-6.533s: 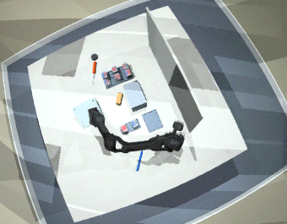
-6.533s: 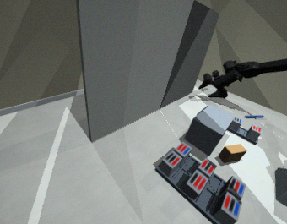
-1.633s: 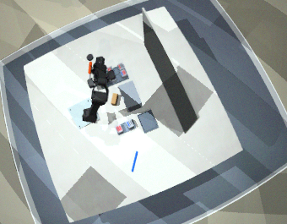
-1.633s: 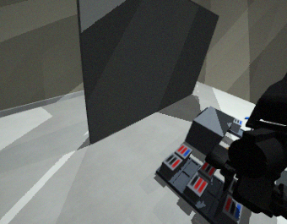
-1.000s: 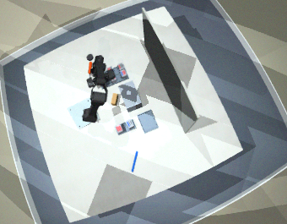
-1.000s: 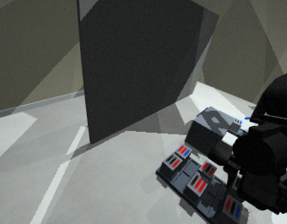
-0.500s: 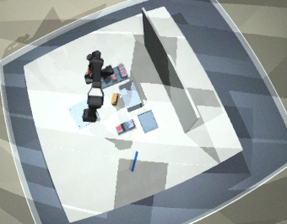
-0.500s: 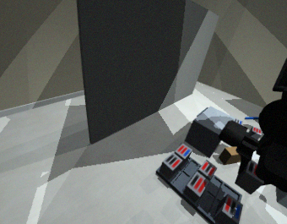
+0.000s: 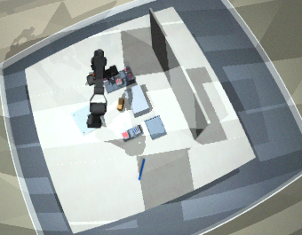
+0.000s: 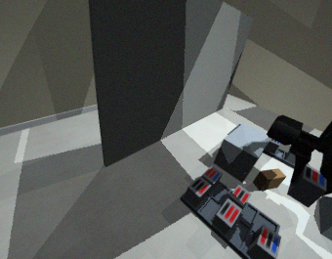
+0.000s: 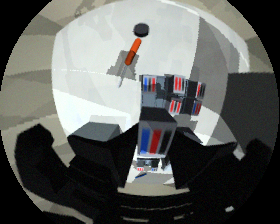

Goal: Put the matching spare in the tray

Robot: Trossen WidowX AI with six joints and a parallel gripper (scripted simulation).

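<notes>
My gripper tip is 33 cm to the left of the flat grey tray, 21 cm short of it and 14 cm above it. Also, from my gripper tip: black disc (25 cm to the left, 14 cm below, 6 cm behind); grey box-shaped unit (15 cm ahead, 14 cm to the right, 10 cm below); orange-brown block (13 cm to the right, 12 cm below, 4 cm ahead).
</notes>
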